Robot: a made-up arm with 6 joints.
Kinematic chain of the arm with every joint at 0, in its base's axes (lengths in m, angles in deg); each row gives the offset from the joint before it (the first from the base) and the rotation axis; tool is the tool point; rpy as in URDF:
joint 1: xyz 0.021 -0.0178 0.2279 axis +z
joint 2: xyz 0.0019 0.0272 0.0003 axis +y
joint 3: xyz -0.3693 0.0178 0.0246 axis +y
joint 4: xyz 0.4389 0.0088 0.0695 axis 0.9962 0 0.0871
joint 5: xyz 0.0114 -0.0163 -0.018 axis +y
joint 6: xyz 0.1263 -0.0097 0.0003 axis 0.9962 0 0.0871
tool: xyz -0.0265 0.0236 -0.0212 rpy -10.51 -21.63 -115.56
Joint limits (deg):
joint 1: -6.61..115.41
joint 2: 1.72..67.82
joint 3: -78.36..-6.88
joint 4: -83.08..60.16
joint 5: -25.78..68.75
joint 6: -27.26..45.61
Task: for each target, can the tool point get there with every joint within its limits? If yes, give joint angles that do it. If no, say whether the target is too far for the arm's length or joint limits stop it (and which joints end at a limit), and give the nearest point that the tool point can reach.
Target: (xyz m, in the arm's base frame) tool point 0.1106 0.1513 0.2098
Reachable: yes | joints 64.27 53.73 -14.14 -37.59 44.80 17.53
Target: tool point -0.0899 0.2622 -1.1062
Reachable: no: too far | nearest point -0.0416 0.1403 0.1060 | short by 1.219 m
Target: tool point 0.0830 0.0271 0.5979
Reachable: yes | joints 53.94 9.96 -42.29 -45.21 35.54 -10.69
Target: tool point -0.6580 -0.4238 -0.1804
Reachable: no: joint limits stop it (at a limit: joint 1, joint 2, joint 3, joint 4, joint 6) | nearest point -0.1671 0.0243 0.1609 | short by 0.747 m
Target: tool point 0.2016 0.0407 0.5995
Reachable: yes | joints 5.19 22.80 -40.63 -7.60 -5.97 -10.91
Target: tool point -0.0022 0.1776 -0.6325
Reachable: no: joint limits stop it (at a limit: joint 2, joint 3, joint 6) | nearest point 0.0018 0.1442 0.1055 | short by 0.739 m
